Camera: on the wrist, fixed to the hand. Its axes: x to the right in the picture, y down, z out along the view.
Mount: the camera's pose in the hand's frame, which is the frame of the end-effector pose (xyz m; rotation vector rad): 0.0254 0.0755 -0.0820 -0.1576 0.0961 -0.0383
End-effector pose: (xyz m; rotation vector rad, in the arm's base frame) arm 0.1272 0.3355 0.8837 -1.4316 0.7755 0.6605
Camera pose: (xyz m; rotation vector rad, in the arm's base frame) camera 0.0766 0.2557 0.8193 -1.6278 0.7825 0.6383
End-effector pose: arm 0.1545 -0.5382 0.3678 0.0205 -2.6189 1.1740
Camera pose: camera 0.1404 -0.4248 0.3710 -0.0162 -2.6057 0.9295
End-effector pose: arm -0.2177 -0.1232 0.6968 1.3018 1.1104 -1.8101
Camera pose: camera -0.1268 -0.0832 0.6401 1.2929 1.3105 -1.6649
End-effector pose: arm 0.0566 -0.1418 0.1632 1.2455 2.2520 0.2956
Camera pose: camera 0.0541 -0.0737 0.2550 1.1267 2.2810 0.5180
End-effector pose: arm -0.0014 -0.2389 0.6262 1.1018 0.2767 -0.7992
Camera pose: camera 0.0834 -0.1622 0.6265 0.9901 0.4356 -0.7464
